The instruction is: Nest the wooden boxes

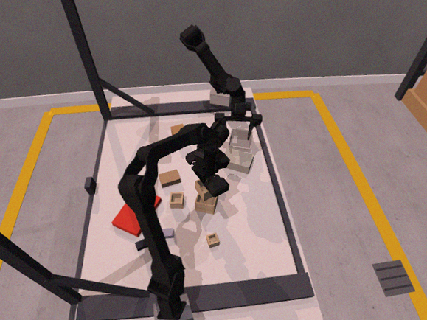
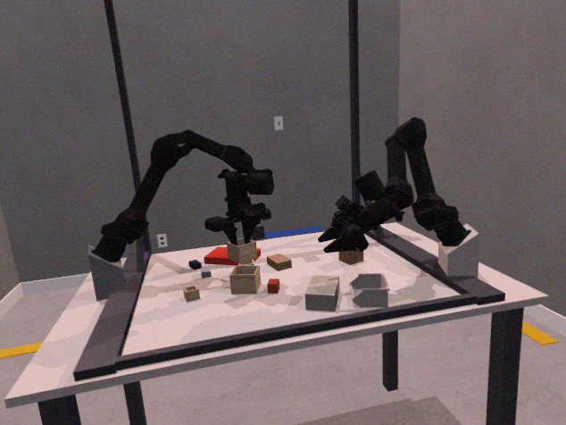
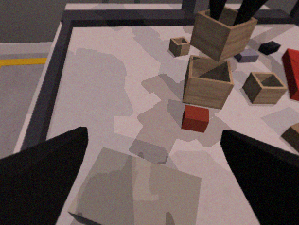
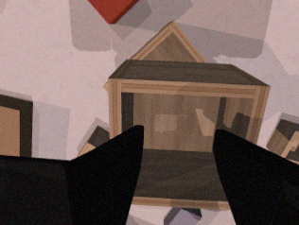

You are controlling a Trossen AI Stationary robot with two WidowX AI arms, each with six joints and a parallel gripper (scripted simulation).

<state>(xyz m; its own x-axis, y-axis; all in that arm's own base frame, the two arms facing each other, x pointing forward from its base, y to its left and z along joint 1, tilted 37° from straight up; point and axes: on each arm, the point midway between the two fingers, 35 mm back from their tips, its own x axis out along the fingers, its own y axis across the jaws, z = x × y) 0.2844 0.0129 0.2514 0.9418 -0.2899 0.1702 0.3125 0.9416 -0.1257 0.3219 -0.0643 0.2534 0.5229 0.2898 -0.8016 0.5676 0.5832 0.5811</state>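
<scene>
The red cube lies 15 cm below my right hand, 8 cm to the left of it and 2 cm ahead of it. The rest, counted from my right hand: grey closed block: 22 cm to the left, 14 cm below, 9 cm ahead; red slab: 25 cm behind, 15 cm below, 8 cm to the right; flat brown block: 17 cm behind, 15 cm below, 9 cm to the left.
</scene>
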